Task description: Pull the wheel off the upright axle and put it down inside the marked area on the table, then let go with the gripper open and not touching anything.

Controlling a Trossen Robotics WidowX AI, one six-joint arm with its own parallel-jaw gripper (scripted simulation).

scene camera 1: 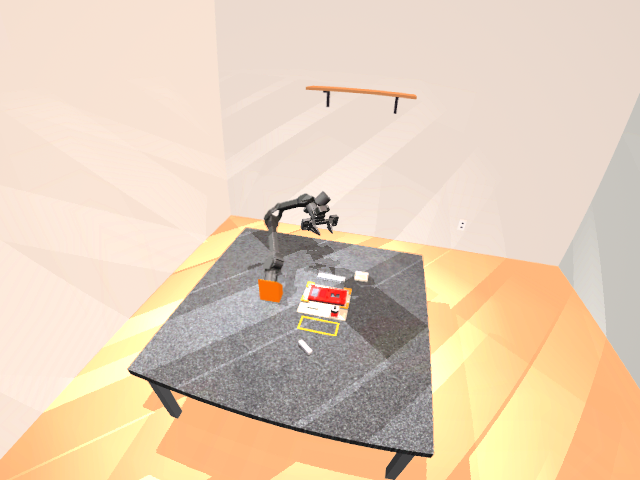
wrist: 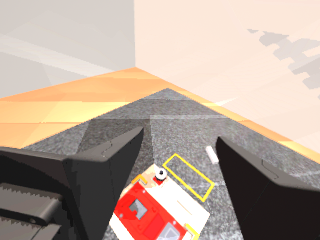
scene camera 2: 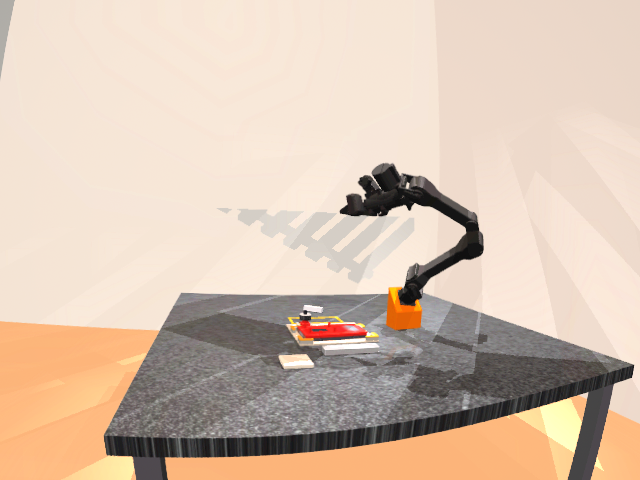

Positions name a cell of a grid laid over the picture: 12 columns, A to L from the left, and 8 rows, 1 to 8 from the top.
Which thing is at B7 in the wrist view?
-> My gripper.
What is my gripper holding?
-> Nothing.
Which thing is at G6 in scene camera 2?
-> A red plate.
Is my gripper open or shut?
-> Open.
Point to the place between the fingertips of my gripper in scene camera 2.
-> G4
